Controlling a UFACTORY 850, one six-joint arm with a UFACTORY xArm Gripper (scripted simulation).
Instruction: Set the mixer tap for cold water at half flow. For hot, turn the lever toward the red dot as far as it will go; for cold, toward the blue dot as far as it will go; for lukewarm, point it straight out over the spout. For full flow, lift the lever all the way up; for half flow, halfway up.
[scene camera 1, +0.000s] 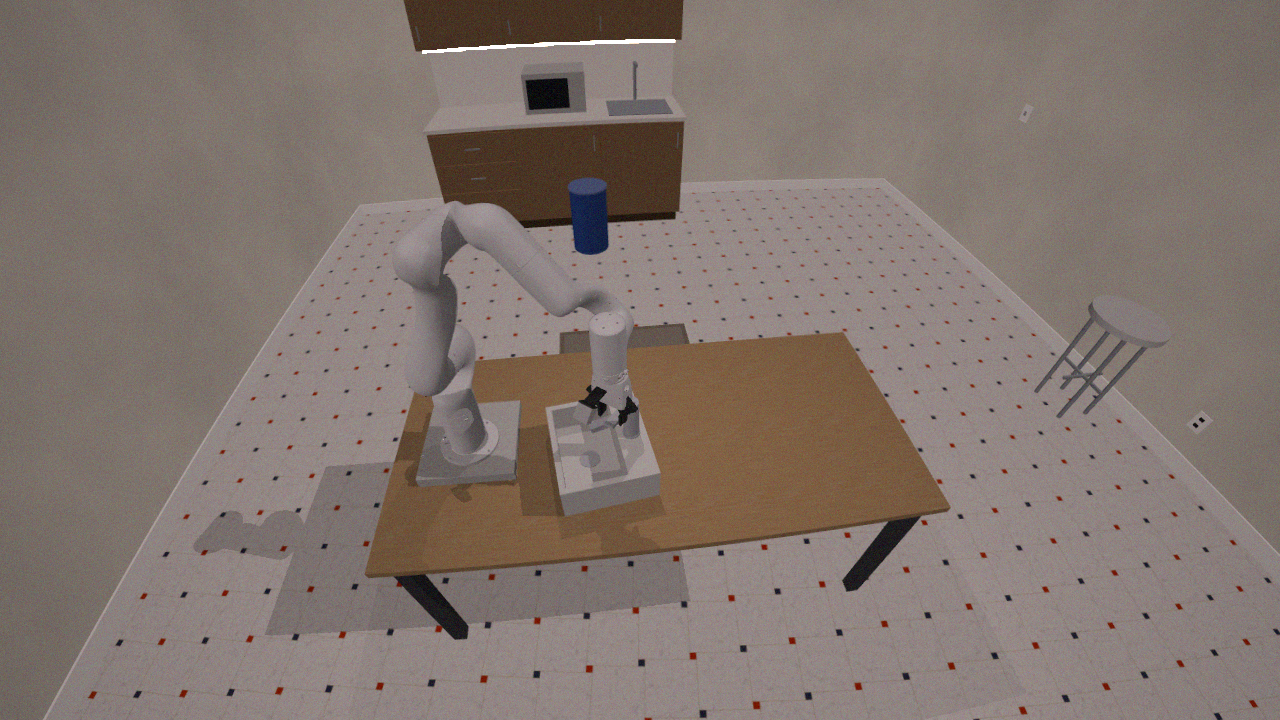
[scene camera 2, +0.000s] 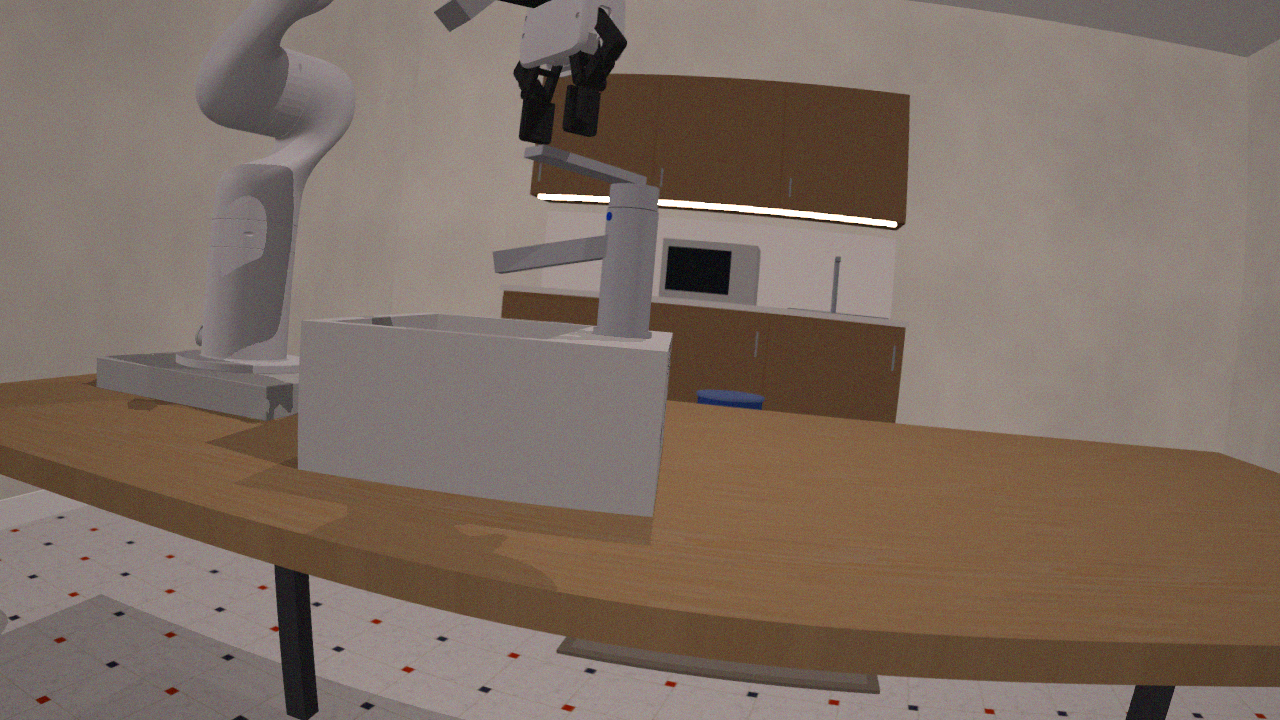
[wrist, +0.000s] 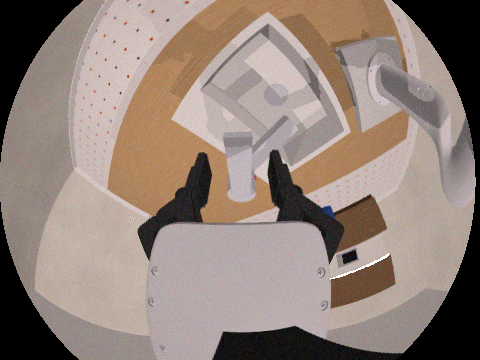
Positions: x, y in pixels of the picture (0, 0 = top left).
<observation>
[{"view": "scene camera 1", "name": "my gripper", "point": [612, 417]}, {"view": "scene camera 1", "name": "white sink basin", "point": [589, 460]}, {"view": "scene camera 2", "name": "my gripper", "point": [556, 138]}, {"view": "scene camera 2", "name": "white sink basin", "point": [574, 421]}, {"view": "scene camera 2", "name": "flat lever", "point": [545, 154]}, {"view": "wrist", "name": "my gripper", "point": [238, 162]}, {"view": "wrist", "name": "white sink basin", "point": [273, 75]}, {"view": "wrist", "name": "flat lever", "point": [238, 145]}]
</observation>
